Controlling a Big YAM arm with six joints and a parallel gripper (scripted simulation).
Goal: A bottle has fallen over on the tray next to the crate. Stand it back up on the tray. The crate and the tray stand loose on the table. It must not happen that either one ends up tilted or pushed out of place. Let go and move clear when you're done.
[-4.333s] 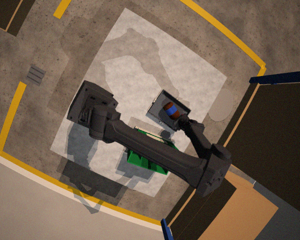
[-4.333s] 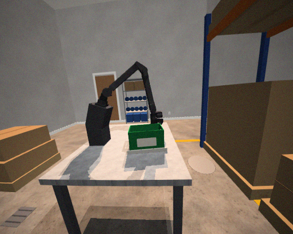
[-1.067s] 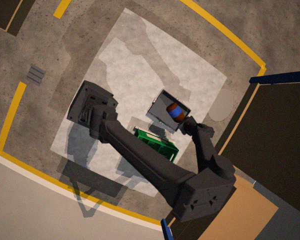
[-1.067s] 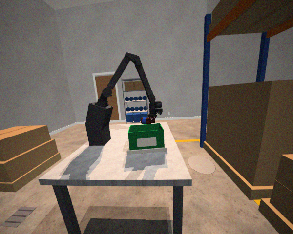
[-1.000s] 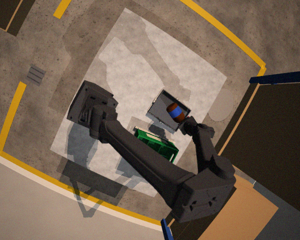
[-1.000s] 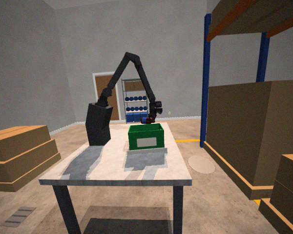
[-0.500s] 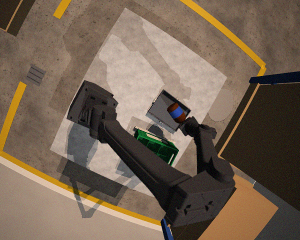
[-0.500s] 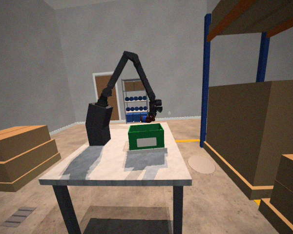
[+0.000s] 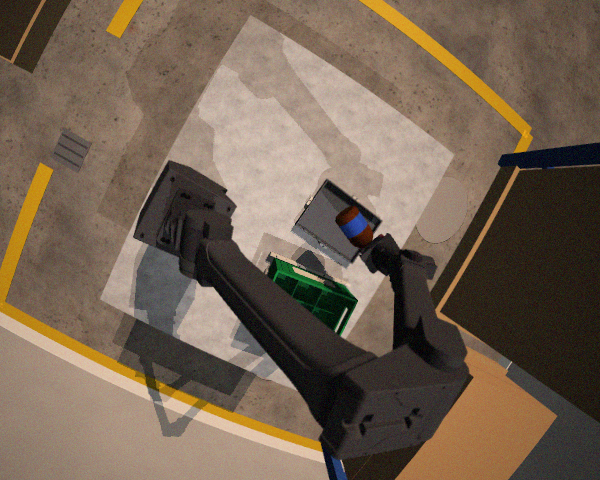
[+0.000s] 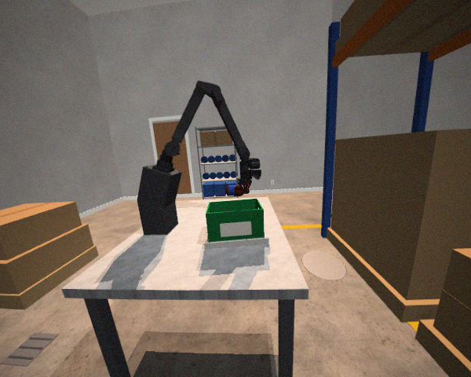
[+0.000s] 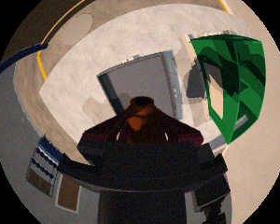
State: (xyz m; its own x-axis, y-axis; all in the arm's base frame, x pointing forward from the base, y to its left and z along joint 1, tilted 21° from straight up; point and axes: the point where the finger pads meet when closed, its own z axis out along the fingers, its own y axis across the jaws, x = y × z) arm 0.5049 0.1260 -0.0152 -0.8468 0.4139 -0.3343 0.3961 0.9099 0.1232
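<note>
My gripper is now 50 mm past the brown bottle and 20 mm to the right of it. Also, from my hand: green crate: 70 mm behind, 260 mm to the right, 100 mm below; grey tray: 70 mm behind, 30 mm to the left, 170 mm below.
</note>
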